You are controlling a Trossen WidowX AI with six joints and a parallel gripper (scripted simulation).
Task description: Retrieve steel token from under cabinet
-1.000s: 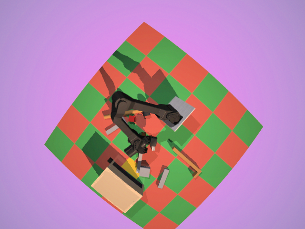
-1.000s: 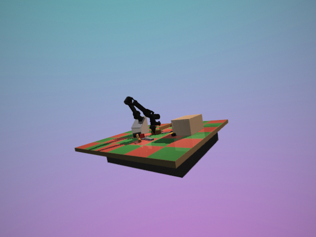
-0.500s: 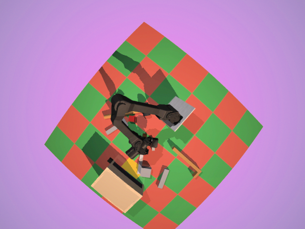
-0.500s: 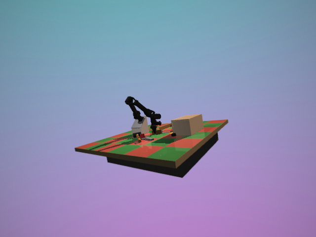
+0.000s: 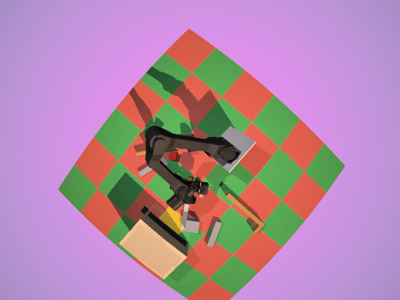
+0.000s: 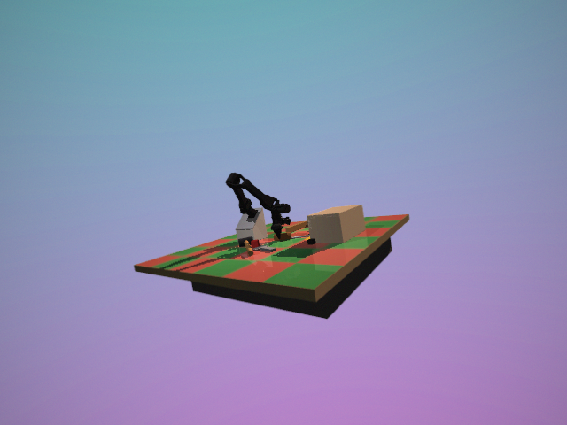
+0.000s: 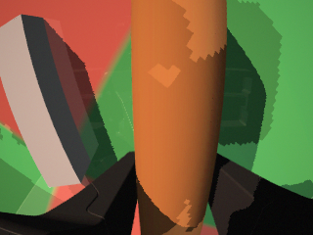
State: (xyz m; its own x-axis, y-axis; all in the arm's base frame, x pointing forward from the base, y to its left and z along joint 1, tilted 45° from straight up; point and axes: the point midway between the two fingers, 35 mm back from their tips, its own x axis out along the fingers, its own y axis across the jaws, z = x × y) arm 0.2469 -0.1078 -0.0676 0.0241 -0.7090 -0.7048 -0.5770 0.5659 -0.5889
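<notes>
The pale bar is 10 mm behind my gripper tip and 70 mm to the left of it. From my gripper tip the other things lie so: grey block 170 mm ahead, 180 mm to the left, 10 mm above; grey t-shaped tool 70 mm ahead, 210 mm to the right; red cube 40 mm behind, 170 mm to the right, 10 mm above.
</notes>
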